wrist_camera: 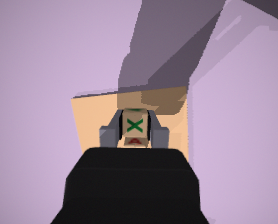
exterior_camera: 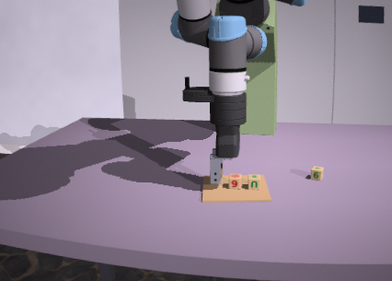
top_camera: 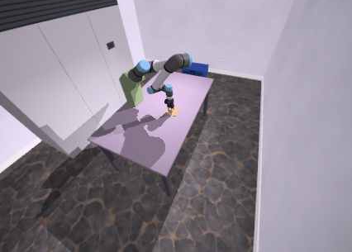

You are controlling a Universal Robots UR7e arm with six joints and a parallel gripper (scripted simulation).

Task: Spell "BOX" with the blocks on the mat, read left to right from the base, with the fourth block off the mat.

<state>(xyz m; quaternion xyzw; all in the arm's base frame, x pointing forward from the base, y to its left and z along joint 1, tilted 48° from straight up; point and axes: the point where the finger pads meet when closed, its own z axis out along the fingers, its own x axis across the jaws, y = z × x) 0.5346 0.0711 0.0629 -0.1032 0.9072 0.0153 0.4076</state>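
The mat is 4 cm to the left of my hand, 3 cm below it and 1 cm behind it.
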